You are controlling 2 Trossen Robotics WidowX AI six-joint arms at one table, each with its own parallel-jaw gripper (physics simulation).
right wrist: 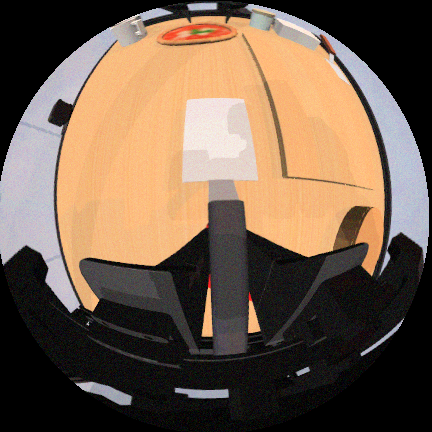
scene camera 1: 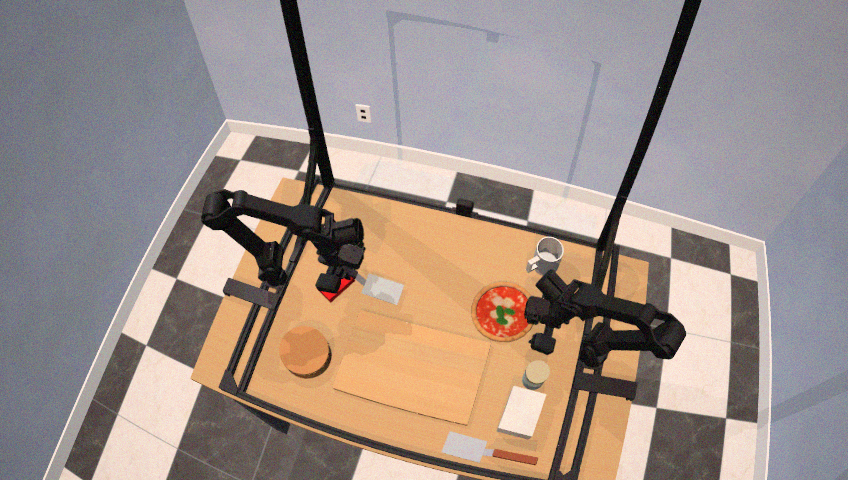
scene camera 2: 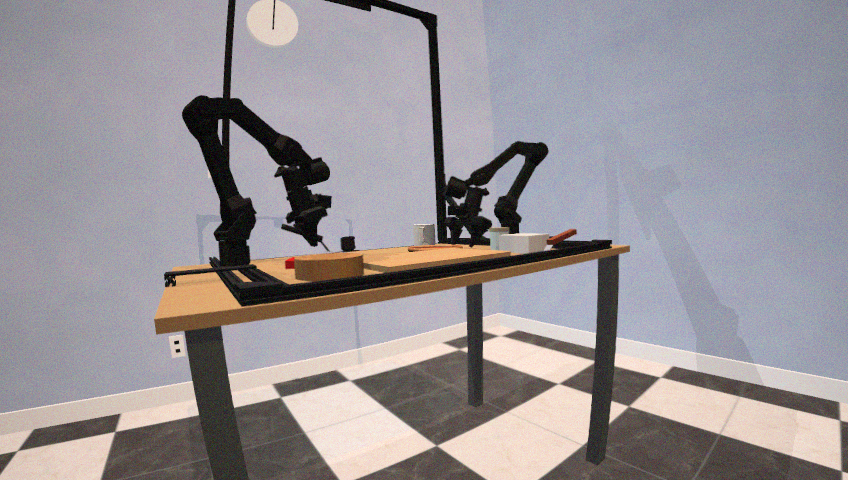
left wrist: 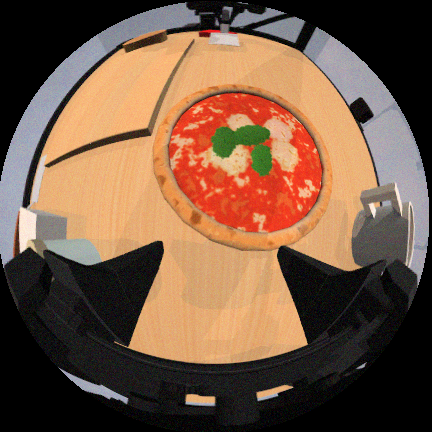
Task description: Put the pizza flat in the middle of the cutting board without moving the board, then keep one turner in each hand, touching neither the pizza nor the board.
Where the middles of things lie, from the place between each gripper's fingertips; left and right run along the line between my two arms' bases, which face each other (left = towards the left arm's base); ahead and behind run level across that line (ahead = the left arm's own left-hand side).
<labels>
I see the dark-handled turner [scene camera 1: 374, 286] 3 cm to the left of my right hand and 2 cm above it. Round my right hand: pizza [scene camera 1: 497, 311] 42 cm to the left, 4 cm below, 3 cm behind; lidded jar [left wrist: 81, 250] 54 cm to the left, 15 cm ahead, 1 cm below.
The pizza lies 3 cm behind my left hand and 9 cm to the right of it. The rest, counted from my left hand: dark-handled turner (48 cm to the right, 6 cm above); then lidded jar (15 cm ahead, 3 cm to the left, 3 cm above).
</labels>
